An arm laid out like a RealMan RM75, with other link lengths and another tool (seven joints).
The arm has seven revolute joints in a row. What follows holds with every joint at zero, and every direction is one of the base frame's. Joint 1 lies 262.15 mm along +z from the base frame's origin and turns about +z. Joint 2 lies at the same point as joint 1 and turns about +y. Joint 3 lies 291.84 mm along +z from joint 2 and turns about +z. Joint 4 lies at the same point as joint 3 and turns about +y. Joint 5 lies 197.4 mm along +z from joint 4 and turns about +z. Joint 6 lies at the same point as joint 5 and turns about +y. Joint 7 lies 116.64 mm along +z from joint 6 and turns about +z. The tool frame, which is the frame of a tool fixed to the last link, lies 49 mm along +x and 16 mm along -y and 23 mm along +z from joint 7; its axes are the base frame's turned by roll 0.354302, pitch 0 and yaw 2.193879 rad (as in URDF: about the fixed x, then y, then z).
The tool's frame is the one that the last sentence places.
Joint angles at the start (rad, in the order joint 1, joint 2, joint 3, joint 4, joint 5, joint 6, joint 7):
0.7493 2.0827 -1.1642 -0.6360 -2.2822 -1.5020 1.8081
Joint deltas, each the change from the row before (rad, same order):
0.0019 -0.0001 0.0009 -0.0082 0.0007 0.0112 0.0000
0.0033 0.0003 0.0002 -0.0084 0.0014 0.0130 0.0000
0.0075 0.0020 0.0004 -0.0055 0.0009 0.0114 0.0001
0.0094 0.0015 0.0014 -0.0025 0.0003 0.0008 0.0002
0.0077 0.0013 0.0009 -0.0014 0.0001 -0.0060 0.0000
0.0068 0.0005 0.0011 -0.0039 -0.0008 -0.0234 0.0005
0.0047 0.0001 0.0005 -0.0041 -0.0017 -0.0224 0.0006
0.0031 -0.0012 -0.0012 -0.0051 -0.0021 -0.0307 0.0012
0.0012 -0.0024 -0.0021 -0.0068 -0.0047 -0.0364 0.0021
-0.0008 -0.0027 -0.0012 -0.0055 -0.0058 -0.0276 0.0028
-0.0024 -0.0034 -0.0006 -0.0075 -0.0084 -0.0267 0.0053
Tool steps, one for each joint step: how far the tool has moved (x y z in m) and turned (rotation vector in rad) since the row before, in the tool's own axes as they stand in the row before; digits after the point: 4 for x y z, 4 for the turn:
-0.0004 0.0031 -0.0025 -0.0141 -0.0120 -0.0037
-0.0001 0.0040 -0.0027 -0.0154 -0.0133 -0.0052
0.0011 0.0051 -0.0021 -0.0122 -0.0111 -0.0081
0.0020 0.0042 -0.0017 -0.0031 -0.0040 -0.0097
0.0022 0.0027 -0.0010 0.0032 0.0009 -0.0093
0.0034 0.0008 -0.0010 0.0153 0.0093 -0.0128
0.0028 0.0000 -0.0008 0.0156 0.0082 -0.0105
0.0029 -0.0016 -0.0008 0.0229 0.0113 -0.0108
0.0026 -0.0032 -0.0011 0.0286 0.0116 -0.0093
0.0013 -0.0035 -0.0009 0.0225 0.0076 -0.0032
0.0006 -0.0042 -0.0013 0.0218 0.0052 0.0012

